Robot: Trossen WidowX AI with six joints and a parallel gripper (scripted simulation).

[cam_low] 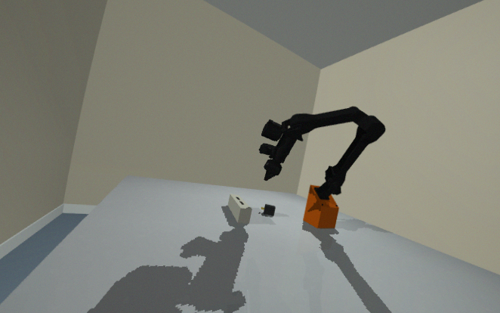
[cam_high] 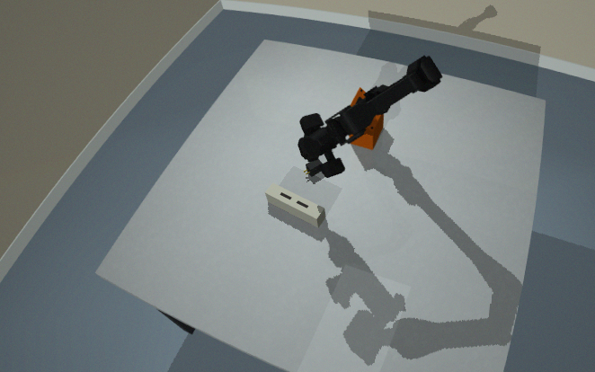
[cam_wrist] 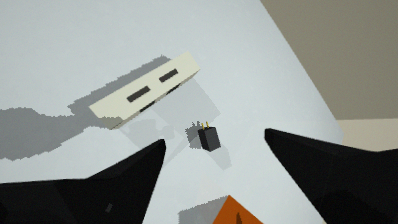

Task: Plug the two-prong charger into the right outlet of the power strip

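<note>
Now: the dark grey charger 170 mm below my gripper tip, 60 mm behind it and 50 mm to the right of it.
</note>
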